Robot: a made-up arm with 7 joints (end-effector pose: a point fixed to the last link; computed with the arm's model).
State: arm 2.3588 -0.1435 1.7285 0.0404 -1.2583 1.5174 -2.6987
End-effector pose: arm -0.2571 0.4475 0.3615 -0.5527 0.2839 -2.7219
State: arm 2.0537 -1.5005 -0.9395 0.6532 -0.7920 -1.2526 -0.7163
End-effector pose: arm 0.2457 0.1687 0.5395 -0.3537 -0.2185 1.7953
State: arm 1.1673 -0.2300 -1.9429 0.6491 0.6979 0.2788 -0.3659
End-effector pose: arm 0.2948 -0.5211 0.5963 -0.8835 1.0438 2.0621
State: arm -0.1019 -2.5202 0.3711 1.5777 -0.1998 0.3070 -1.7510
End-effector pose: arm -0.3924 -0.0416 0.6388 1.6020 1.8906 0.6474
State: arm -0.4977 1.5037 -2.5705 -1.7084 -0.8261 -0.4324 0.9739
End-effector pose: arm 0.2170 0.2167 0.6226 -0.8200 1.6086 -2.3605
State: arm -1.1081 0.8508 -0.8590 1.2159 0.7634 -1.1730 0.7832
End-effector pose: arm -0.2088 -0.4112 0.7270 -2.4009 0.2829 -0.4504
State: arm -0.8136 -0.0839 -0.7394 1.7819 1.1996 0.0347 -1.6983
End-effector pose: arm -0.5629 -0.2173 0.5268 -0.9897 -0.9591 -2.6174
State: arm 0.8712 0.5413 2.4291 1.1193 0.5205 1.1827 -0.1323
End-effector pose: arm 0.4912 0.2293 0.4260 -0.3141 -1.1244 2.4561
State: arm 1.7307 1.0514 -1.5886 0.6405 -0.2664 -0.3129 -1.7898
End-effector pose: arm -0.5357 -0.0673 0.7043 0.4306 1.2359 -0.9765
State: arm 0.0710 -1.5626 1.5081 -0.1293 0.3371 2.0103 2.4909
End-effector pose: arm 0.1626 0.2441 0.5316 -1.9571 -1.5285 1.3406
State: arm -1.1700 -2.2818 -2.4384 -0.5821 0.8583 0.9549 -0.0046
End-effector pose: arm -0.2053 0.4791 1.3770 0.1651 2.2850 -0.9152
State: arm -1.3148 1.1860 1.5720 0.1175 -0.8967 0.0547 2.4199
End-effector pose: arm -0.1233 -0.0412 0.9608 -0.7944 -0.9794 0.7040
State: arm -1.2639 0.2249 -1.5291 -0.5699 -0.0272 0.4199 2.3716
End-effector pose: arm -0.0327 -0.1428 0.6778 0.7158 0.7797 -1.7699
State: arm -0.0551 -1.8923 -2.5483 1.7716 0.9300 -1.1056 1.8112
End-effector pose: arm 0.2181 0.5002 0.8610 0.6112 0.0430 0.5630
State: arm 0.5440 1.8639 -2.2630 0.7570 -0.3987 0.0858 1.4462
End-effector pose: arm 0.1120 0.0004 0.4937 -1.2787 -2.0699 0.6138
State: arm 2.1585 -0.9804 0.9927 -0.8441 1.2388 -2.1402 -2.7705
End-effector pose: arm -0.3368 0.0593 1.1393 -1.7853 -0.2399 -0.1796
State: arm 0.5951 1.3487 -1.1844 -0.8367 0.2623 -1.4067 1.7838
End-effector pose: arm -0.2090 0.0983 0.4458 -0.5027 -1.1759 1.8673
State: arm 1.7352 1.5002 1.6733 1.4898 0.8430 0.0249 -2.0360
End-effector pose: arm 0.4289 -0.0123 0.4233 1.3854 -1.0069 -0.8562
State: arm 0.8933 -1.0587 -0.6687 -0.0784 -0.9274 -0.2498 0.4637
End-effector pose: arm 0.0684 -0.1082 0.9028 -1.0255 0.3863 1.5520
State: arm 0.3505 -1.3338 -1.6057 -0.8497 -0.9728 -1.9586 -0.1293
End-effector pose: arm 0.2016 -0.1719 1.1649 -2.1341 -0.1699 0.5340
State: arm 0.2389 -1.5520 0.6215 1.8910 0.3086 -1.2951 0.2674
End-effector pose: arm -0.1710 0.4730 0.3917 0.8270 -0.8625 0.6815
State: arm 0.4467 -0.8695 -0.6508 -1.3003 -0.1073 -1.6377 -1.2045
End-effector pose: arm -0.4246 -0.2168 0.8761 -1.2365 0.1864 -0.7553
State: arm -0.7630 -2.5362 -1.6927 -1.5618 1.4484 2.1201 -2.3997
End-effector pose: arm -0.0041 0.3124 0.9219 -0.7819 -0.7766 0.7721
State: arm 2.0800 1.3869 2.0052 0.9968 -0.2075 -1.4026 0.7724
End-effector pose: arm 0.0530 -0.2936 0.4046 -1.1087 -1.3446 -0.8815
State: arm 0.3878 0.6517 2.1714 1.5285 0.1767 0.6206 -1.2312
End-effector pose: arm 0.4822 0.3299 0.8518 0.5549 -1.7528 1.5553
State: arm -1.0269 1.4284 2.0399 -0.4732 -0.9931 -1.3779 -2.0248
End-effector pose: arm -0.1417 0.1963 0.9561 0.4701 -0.8988 2.3492
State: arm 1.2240 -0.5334 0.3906 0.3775 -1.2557 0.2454 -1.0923
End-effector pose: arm -0.2261 0.1548 0.7621 -0.6715 0.3307 -0.4956
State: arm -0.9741 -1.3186 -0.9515 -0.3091 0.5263 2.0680 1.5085
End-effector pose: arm -0.3683 0.1377 0.6558 0.2050 -0.4313 1.1985
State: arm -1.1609 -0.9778 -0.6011 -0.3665 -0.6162 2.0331 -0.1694
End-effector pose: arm -0.3439 0.0922 0.4785 0.3436 -0.3091 1.3408
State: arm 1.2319 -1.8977 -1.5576 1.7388 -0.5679 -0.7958 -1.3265
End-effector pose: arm 0.1498 0.4200 0.6348 0.1368 -0.5015 2.3298
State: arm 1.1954 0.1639 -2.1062 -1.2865 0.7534 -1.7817 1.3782
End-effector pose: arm -0.1586 -0.1679 0.4502 -0.2703 1.6399 -2.4861
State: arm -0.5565 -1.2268 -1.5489 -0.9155 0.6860 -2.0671 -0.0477
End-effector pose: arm -0.0916 -0.0957 1.3033 -2.8008 0.0712 1.3833
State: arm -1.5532 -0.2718 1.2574 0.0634 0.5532 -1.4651 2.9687
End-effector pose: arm 0.0623 0.3074 0.6376 -0.8574 0.3803 1.7536
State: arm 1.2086 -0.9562 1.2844 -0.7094 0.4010 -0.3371 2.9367
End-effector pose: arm -0.3634 0.1643 0.4058 -0.1165 1.0221 2.4702
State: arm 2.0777 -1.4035 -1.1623 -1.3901 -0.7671 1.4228 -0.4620
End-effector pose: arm 0.2559 0.1762 0.8914 1.0665 2.5524 -1.2307
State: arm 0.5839 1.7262 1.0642 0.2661 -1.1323 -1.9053 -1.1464
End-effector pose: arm -0.2081 -0.0557 1.0471 -1.9695 1.3265 -1.4099
